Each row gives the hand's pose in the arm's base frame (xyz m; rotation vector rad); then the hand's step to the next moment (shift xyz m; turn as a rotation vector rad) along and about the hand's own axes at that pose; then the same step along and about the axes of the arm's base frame.
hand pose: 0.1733 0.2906 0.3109 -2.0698 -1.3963 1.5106
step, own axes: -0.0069 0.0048 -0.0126 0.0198 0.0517 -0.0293
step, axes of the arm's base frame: 0.0130 -0.0037 0.0068 0.0534 -0.0018 -0.0326
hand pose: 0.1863 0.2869 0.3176 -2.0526 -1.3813 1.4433
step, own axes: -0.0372 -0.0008 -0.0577 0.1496 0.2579 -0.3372
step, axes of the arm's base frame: 0.0464 -0.0138 0.0487 0.4295 0.0863 -0.1034
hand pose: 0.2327 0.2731 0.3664 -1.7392 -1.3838 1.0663
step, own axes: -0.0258 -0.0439 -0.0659 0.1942 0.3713 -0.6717
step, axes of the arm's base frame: 0.0372 -0.0162 0.0728 0.7827 0.1018 -0.0616
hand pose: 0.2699 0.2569 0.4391 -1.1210 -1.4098 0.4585
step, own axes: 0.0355 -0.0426 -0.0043 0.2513 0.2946 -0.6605
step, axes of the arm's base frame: -0.0045 0.0084 0.0548 0.7560 0.1177 0.0295
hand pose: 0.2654 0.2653 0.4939 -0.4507 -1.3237 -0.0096
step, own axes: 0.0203 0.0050 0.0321 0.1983 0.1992 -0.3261
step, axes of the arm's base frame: -0.0233 0.0199 0.0229 0.4063 0.1255 0.0671
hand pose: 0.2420 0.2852 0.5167 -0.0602 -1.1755 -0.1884
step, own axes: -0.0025 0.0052 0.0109 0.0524 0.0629 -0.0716
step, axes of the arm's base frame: -0.0099 0.0070 0.0022 0.0959 0.0454 0.0239
